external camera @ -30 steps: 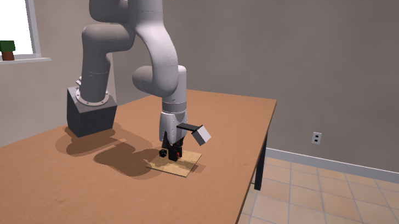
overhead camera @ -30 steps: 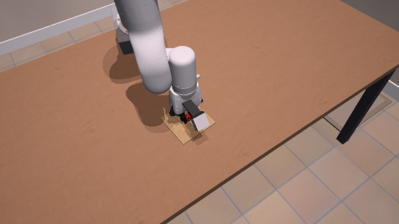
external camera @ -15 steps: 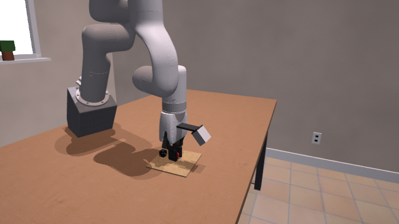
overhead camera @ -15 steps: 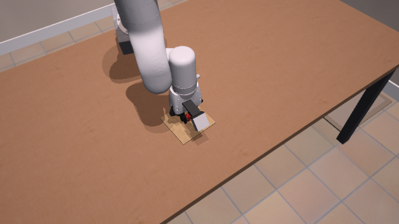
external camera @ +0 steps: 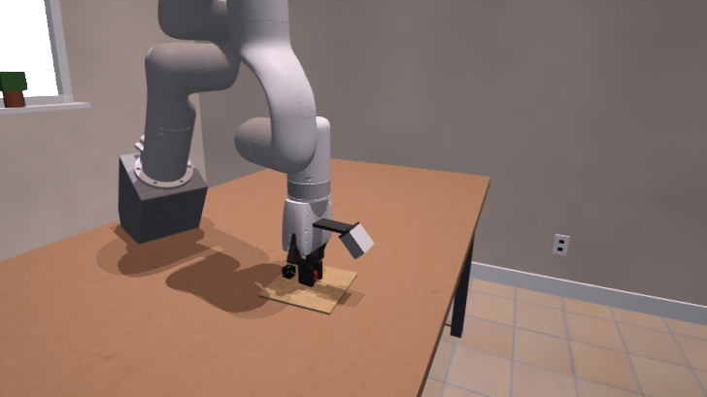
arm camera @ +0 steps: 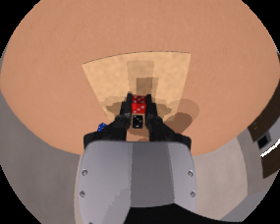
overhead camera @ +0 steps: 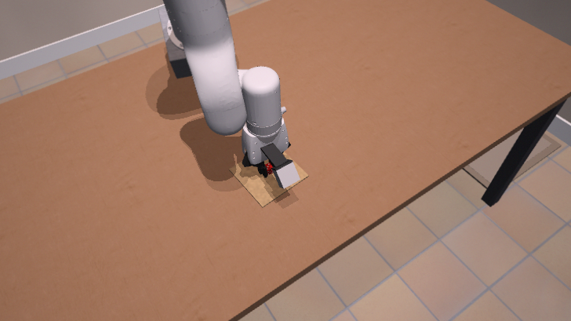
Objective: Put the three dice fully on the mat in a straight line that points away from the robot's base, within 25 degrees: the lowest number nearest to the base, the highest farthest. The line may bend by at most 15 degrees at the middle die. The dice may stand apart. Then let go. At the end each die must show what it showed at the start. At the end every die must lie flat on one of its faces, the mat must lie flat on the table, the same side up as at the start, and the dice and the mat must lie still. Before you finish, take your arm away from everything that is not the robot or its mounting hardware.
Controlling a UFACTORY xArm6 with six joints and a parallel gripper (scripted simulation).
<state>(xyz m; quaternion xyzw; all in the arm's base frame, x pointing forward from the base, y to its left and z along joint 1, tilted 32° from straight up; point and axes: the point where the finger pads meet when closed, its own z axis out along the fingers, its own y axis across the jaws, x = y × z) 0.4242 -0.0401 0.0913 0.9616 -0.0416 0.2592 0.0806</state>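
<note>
Now: hand 10 mm above the red die. The rest, counted from my hand: black die 50 mm behind, 10 mm to the left, 20 mm below; then tan mat 30 mm below; then blue die 80 mm behind, 100 mm to the left, 20 mm below.
</note>
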